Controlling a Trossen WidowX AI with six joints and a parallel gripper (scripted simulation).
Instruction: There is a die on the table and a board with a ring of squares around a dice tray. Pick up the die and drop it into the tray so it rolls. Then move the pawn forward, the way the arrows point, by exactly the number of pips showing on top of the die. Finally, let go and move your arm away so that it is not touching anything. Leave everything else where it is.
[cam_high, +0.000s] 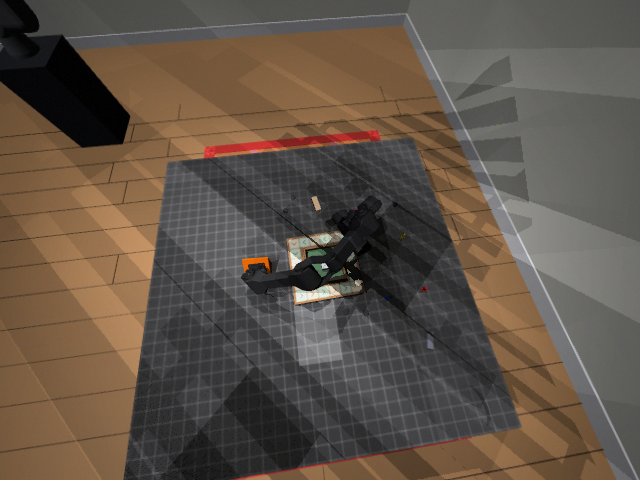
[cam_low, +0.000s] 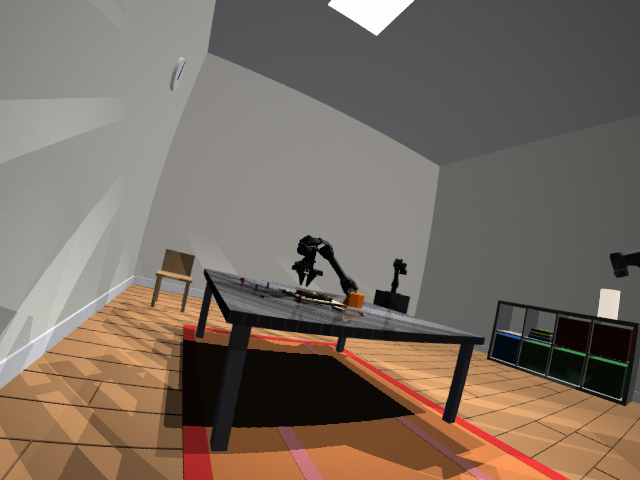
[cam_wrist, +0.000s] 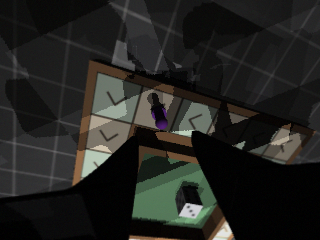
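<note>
The purple pawn lies 40 mm below my gripper tip. Round my gripper tip: green dice tray 110 mm behind, 70 mm to the right, 60 mm below; then white die 110 mm behind, 80 mm to the right, 40 mm below; then wooden block 230 mm to the left, 110 mm behind, 60 mm below.
</note>
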